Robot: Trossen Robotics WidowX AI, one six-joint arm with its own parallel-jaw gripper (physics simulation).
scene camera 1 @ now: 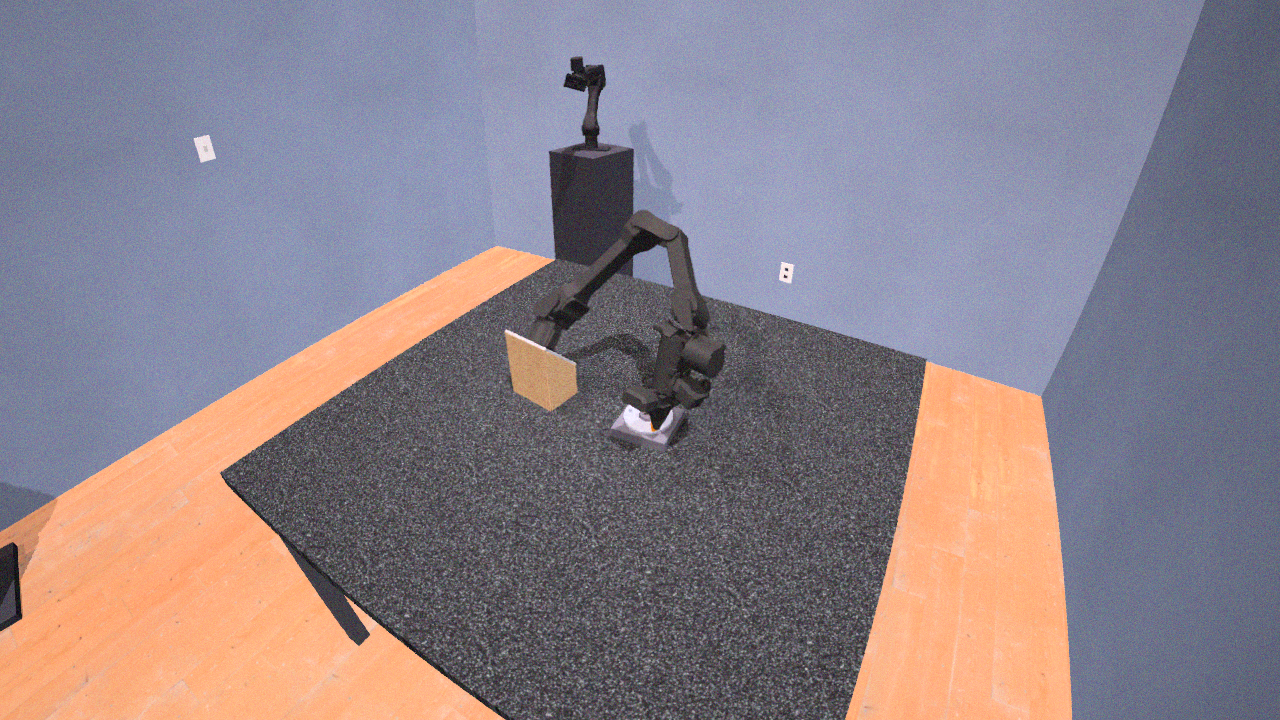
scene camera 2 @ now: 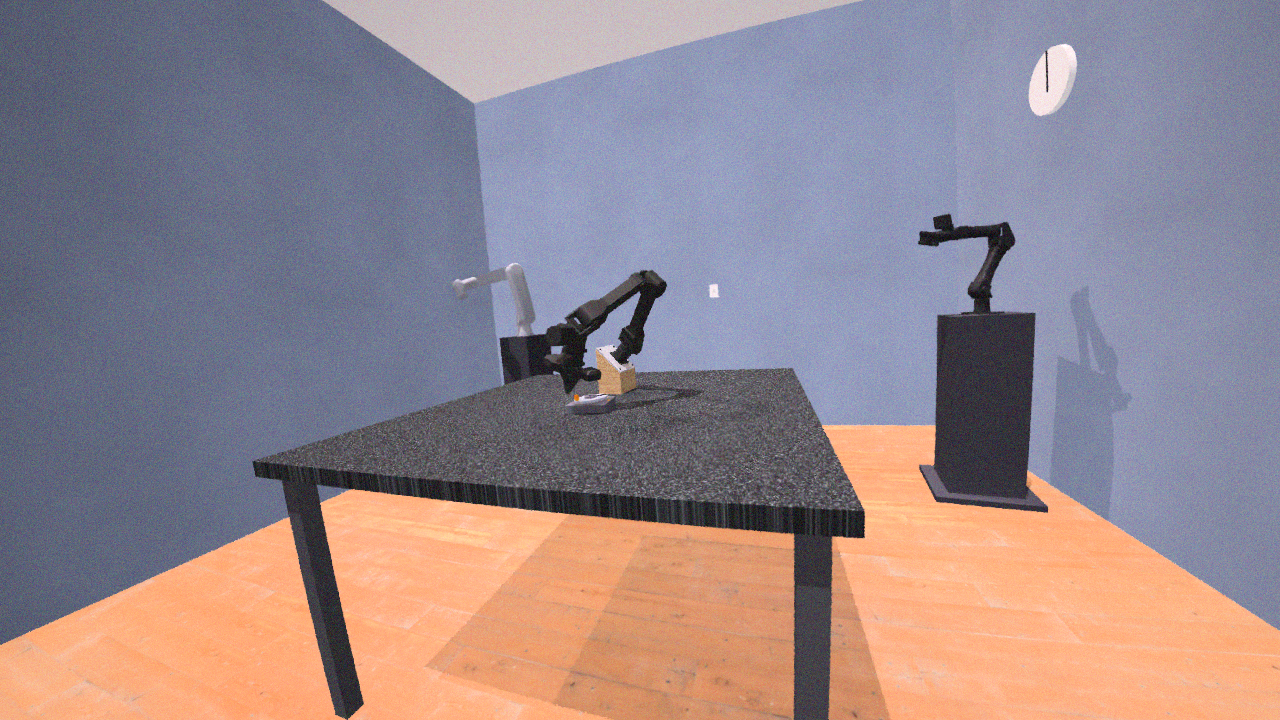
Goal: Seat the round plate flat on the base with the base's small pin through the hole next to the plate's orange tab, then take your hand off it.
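Frame: origin at the arm's base, x left, y ahead, z down, level; metres.
Where they show: gripper, between the fingertips: (scene camera 1: 656, 429) (scene camera 2: 567, 393); arm's base, origin of its link: (scene camera 1: 538, 345) (scene camera 2: 619, 357).
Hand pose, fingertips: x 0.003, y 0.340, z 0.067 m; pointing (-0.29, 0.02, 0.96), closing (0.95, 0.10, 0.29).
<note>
Each offset is from my fingertips to the top centre of the thing. Level surfaces: height alone.
The grey base @(dy -0.055, dx +0.048, dz +0.016 m) (scene camera 1: 640, 439) (scene camera 2: 590, 407) lies on the dark table, under my gripper. The round white plate @(dy -0.056, dx +0.047, dz +0.008 m) (scene camera 1: 634, 420) (scene camera 2: 595, 398) is on top of the base. Its orange tab @(dy -0.019, dx +0.019, dz +0.008 m) (scene camera 1: 654, 427) (scene camera 2: 577, 397) shows beside my fingertips in scene camera 1 and just below them in scene camera 2. The small pin and the hole are too small or hidden to tell, and I cannot tell whether the plate lies fully flat. My gripper (scene camera 1: 658, 423) (scene camera 2: 568, 390) points down, shut and empty, its tips close over the plate near the tab.
A wooden wedge block (scene camera 1: 541, 374) (scene camera 2: 617, 381) stands at my arm's mount, behind the base. The dark speckled table @(dz +0.057 m) (scene camera 1: 581, 573) (scene camera 2: 698, 456) extends around both. Another dark arm (scene camera 1: 590, 107) (scene camera 2: 989, 259) stands on a pedestal beyond the table, and a pale arm (scene camera 2: 519, 295) stands behind.
</note>
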